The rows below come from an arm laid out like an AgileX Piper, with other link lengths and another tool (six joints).
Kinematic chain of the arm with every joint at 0, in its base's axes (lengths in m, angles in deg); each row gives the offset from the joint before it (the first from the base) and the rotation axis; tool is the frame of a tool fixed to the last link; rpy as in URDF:
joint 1: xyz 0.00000 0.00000 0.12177 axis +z
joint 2: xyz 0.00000 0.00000 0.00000 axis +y
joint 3: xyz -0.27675 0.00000 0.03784 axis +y
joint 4: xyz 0.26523 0.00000 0.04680 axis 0.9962 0 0.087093
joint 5: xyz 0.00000 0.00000 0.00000 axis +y
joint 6: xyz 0.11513 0.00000 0.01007 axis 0.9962 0 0.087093
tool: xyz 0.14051 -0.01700 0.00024 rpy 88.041 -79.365 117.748
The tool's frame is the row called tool.
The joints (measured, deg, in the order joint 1, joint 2, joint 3, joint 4, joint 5, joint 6), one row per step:
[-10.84 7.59 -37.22 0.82 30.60 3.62]
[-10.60 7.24 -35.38 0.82 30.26 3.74]
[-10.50 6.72 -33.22 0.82 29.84 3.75]
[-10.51 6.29 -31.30 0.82 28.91 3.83]
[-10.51 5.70 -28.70 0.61 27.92 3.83]
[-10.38 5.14 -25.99 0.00 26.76 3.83]
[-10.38 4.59 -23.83 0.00 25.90 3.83]
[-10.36 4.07 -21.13 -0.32 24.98 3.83]
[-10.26 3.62 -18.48 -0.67 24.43 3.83]
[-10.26 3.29 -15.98 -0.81 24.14 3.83]
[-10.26 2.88 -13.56 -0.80 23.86 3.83]
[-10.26 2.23 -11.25 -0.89 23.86 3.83]
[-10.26 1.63 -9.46 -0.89 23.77 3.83]
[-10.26 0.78 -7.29 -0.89 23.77 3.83]
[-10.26 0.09 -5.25 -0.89 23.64 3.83]
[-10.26 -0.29 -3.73 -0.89 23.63 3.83]
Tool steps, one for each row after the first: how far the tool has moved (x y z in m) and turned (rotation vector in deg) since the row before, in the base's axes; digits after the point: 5 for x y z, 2 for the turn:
[0.00414 0.00006 -0.01227 0.33 1.11 0.24]
[0.00398 -0.00041 -0.01404 0.24 1.20 0.10]
[0.00343 -0.00070 -0.01024 0.19 0.54 -0.02]
[0.00421 -0.00133 -0.01513 0.01 1.04 -0.11]
[0.00418 -0.00170 -0.01550 -0.35 1.07 -0.15]
[0.00291 -0.00053 -0.01251 0.14 0.74 0.00]
[0.00359 -0.00126 -0.01703 -0.06 1.29 -0.10]
[0.00312 -0.00089 -0.01866 -0.03 1.68 -0.02]
[0.00247 -0.00072 -0.01917 0.20 1.87 -0.04]
[0.00173 -0.00028 -0.01835 0.32 1.70 0.01]
[0.00051 -0.00028 -0.01768 0.21 1.65 -0.02]
[0.00015 -0.00002 -0.01297 0.20 1.08 0.00]
[-0.00028 0.00005 -0.01573 0.24 1.30 0.00]
[-0.00022 0.00005 -0.01468 0.22 1.20 0.00]
[-0.00036 0.00007 -0.01185 0.20 1.11 0.00]

